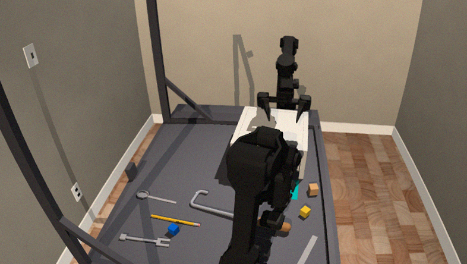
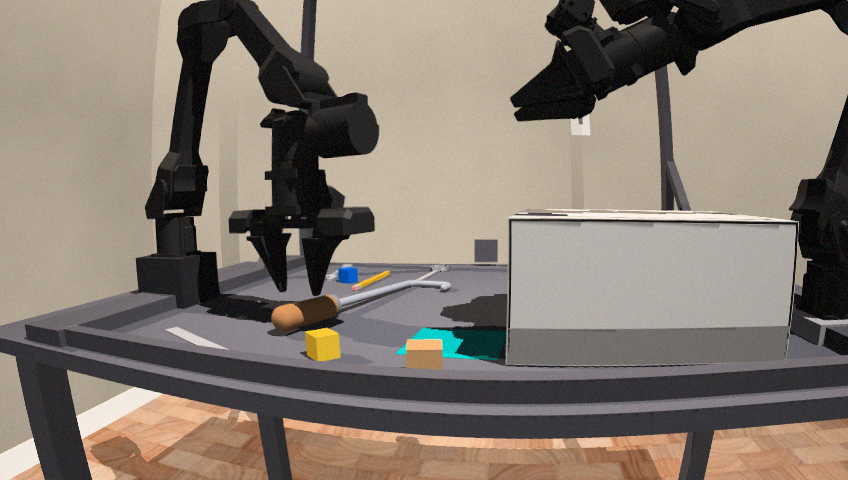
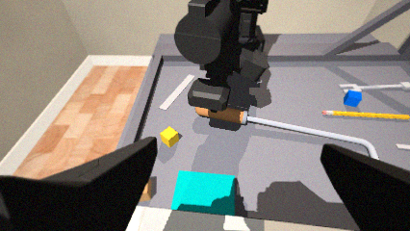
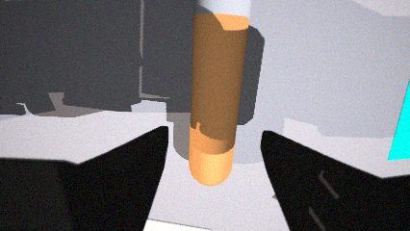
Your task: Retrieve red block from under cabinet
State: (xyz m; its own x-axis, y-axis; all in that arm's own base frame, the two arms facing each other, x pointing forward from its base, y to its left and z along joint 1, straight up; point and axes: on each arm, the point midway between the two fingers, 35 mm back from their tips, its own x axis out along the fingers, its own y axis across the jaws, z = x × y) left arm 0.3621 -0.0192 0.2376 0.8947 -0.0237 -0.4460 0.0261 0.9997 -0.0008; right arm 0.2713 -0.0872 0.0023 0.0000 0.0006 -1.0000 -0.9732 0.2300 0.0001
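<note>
Right now the yellow block is 9 cm ahead of my right hand, 8 cm to the left of it and 6 cm below it. Also, from my right hand: orange-handled tool: 13 cm behind, 5 cm to the left, 6 cm below; teal square: 19 cm to the left, 8 cm below; tan block: 11 cm ahead, 19 cm to the left, 6 cm below.
</note>
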